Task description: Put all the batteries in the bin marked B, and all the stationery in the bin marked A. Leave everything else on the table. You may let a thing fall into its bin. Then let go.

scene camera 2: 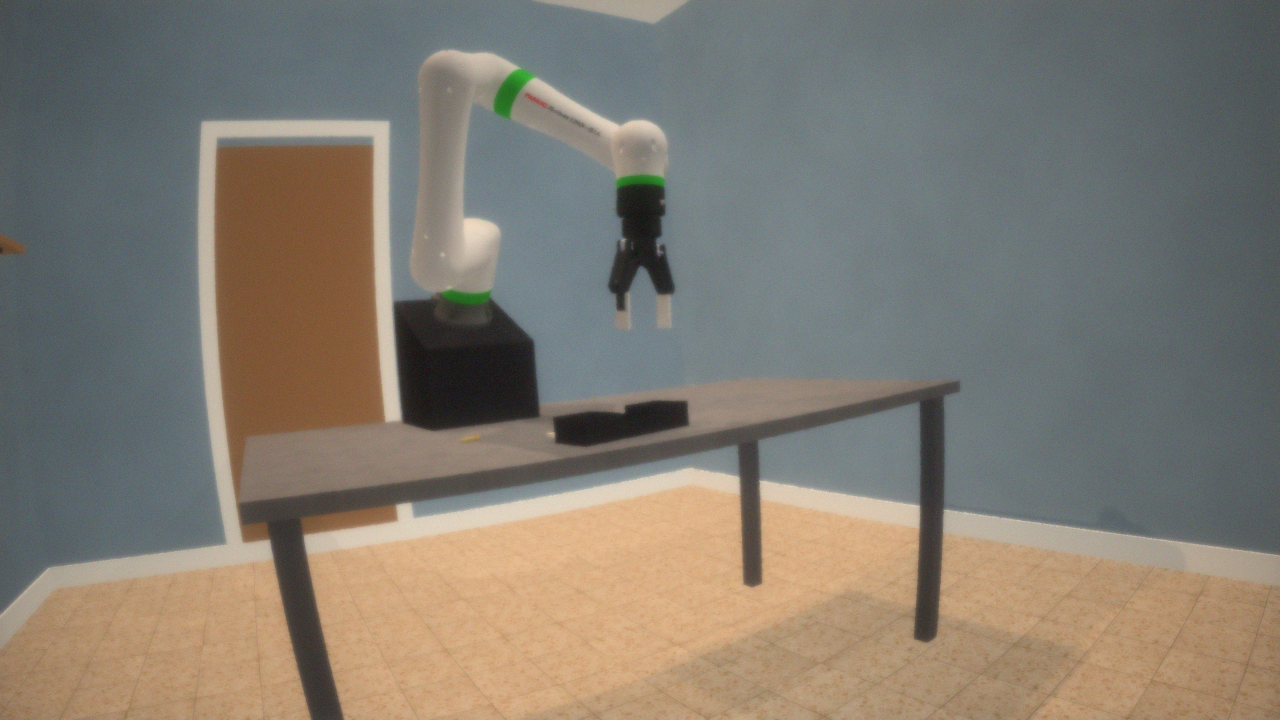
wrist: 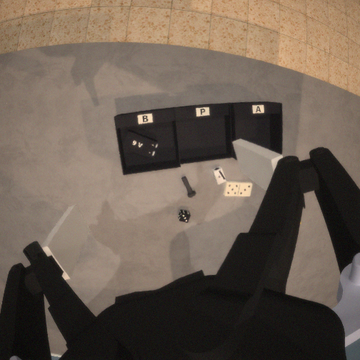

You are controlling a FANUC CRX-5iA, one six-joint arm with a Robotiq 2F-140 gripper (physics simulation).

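Seen in the pictures: gripper, between the fingertips: (scene camera 2: 644, 328); arm's base, origin of its link: (scene camera 2: 462, 317).
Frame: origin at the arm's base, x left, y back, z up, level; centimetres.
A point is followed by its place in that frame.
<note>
A black 9 V battery (wrist: 142, 143) with white markings lies in the bin marked B (wrist: 120, 147), at the left of the joined bins in the wrist view. The bin marked A (wrist: 280, 122) is at the right; its visible inside is dark and a finger covers part of it. My gripper (scene camera 2: 642, 313) @(x 15.9, y -54.5, z -6.8 cm) (wrist: 156, 188) is open and empty, high above the table beside the bins. A small yellow object (scene camera 2: 469, 438) @(x -15.2, y -39.0, z -24.8 cm) lies on the table in the scene view, too small to identify. No stationery can be made out for certain.
The bin marked P (wrist: 202, 160) is between B and A. Near the bins lie a dark bolt (wrist: 188, 186), a small white piece with a black mark (wrist: 219, 175), a domino (wrist: 238, 189) and a black die (wrist: 184, 215). The grey table (scene camera 2: 358, 456) @(x -37.6, y -38.5, z -25.5 cm) extends around them.
</note>
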